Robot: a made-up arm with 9 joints.
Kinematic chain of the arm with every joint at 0, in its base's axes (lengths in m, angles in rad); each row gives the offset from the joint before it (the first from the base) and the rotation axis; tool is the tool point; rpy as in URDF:
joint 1: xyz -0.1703 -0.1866 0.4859 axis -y
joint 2: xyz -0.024 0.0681 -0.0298 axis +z
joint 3: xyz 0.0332 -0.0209 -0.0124 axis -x
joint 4: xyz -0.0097 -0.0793 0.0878 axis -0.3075 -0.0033 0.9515
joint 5: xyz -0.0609 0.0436 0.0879 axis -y
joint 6: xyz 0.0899 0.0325 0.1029 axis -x
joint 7: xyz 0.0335 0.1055 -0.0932 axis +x
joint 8: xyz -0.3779 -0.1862 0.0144 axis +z
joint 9: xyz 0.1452 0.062 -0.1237 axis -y
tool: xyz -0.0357 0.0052 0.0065 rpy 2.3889 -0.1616 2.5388
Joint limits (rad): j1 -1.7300..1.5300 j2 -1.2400..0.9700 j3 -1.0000..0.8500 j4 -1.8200..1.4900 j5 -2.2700..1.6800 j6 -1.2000..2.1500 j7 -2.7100..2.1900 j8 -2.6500..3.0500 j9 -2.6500..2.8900
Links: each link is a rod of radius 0.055 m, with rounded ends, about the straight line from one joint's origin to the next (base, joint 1, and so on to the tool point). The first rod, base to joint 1, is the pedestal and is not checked.
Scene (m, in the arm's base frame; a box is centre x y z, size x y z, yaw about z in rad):
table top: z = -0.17
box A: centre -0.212 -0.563 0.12 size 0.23 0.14 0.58 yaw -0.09
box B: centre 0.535 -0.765 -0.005 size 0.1 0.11 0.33 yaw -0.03
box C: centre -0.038 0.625 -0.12 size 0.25 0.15 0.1 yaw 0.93
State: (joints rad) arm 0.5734 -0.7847 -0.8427 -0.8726 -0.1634 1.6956 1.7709 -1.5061 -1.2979
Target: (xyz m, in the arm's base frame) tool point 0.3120 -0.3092 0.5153
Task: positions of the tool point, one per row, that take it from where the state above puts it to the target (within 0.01 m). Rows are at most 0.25 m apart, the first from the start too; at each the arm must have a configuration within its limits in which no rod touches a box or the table.
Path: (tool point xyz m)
1: -0.5490 -0.1558 0.1941
2: -0.5455 -0.3654 0.3131
3: -0.4461 -0.4955 0.4910
4: -0.2923 -0.5023 0.6631
5: -0.1378 -0.5567 0.6444
6: 0.0364 -0.5450 0.6110
7: 0.1979 -0.4589 0.5666
8: 0.3120 -0.3092 0.5153

